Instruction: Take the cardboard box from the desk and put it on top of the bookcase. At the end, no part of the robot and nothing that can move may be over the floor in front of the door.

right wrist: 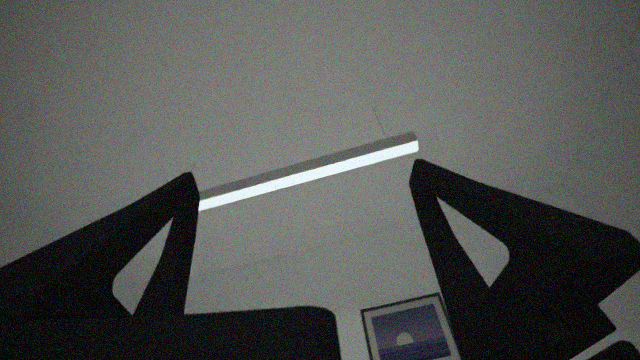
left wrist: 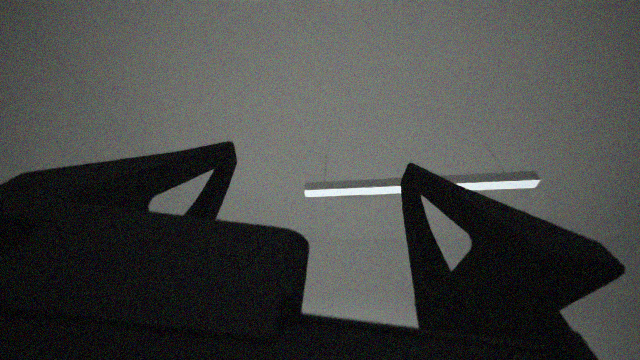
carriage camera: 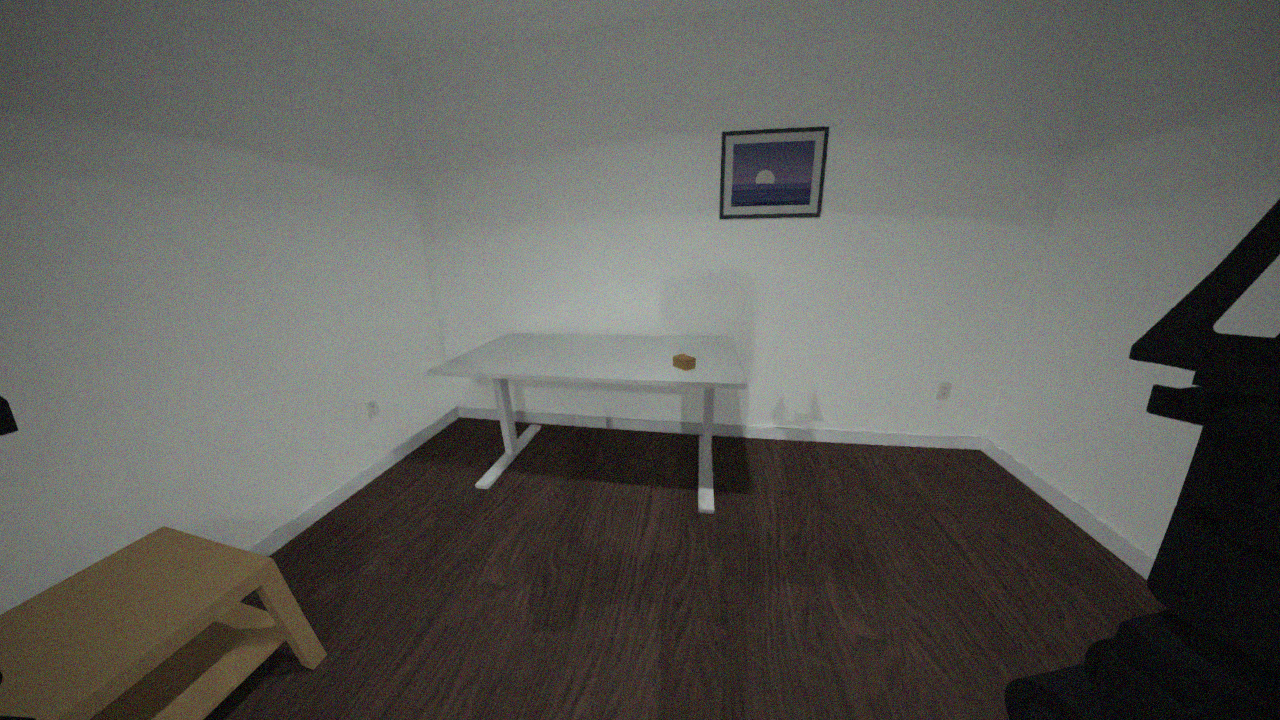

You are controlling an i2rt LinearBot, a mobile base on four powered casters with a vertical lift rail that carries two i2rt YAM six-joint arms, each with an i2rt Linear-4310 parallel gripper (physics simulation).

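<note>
A small brown cardboard box sits on the white desk near its right end, against the far wall in the carriage view. The bookcase and the door do not show in these views. My left gripper is open and empty, with its fingers wide apart and pointing up toward the ceiling. My right gripper is open and empty, also pointing up. Both grippers are far from the box. Part of the right arm shows dark at the right edge of the carriage view.
A low wooden table with slanted legs stands at the lower left, close to the left wall. A framed picture hangs above and right of the desk. A long ceiling lamp hangs overhead.
</note>
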